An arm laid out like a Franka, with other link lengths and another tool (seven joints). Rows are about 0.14 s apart.
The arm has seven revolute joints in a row. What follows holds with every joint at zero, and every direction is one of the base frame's.
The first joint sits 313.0 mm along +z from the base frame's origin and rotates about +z.
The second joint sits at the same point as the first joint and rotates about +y.
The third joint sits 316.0 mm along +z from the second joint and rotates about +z.
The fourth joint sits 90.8 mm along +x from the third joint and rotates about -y.
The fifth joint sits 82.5 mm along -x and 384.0 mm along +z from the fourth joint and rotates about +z.
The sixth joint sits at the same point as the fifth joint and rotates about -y.
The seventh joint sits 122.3 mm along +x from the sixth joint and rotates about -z.
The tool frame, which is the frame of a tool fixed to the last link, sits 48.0 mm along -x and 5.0 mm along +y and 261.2 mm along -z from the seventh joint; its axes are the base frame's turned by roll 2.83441, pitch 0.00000 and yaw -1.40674 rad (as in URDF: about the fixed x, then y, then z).
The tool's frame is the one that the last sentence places.
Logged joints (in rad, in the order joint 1, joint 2, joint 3, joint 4, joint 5, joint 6, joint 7), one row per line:
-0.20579, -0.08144, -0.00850, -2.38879, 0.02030, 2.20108, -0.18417
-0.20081, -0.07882, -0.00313, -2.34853, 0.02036, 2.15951, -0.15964
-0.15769, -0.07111, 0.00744, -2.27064, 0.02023, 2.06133, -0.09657
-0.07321, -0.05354, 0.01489, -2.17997, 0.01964, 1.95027, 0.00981
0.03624, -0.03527, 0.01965, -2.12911, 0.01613, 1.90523, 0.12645
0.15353, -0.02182, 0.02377, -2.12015, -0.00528, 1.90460, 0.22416
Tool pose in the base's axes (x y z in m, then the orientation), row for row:
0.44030, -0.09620, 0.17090, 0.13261, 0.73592, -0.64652, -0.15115
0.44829, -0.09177, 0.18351, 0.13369, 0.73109, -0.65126, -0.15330
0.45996, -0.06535, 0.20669, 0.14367, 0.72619, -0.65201, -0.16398
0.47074, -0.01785, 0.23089, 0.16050, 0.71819, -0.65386, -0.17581
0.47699, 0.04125, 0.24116, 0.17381, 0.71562, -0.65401, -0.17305
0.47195, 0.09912, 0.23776, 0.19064, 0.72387, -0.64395, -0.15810
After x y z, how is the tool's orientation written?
As a quaternion, w x y z.
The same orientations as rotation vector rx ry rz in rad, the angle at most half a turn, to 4 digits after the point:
2.1351, -1.8757, -0.4385
2.1197, -1.8883, -0.4445
2.0937, -1.8799, -0.4728
2.0513, -1.8676, -0.5022
2.0290, -1.8544, -0.4907
2.0337, -1.8092, -0.4442

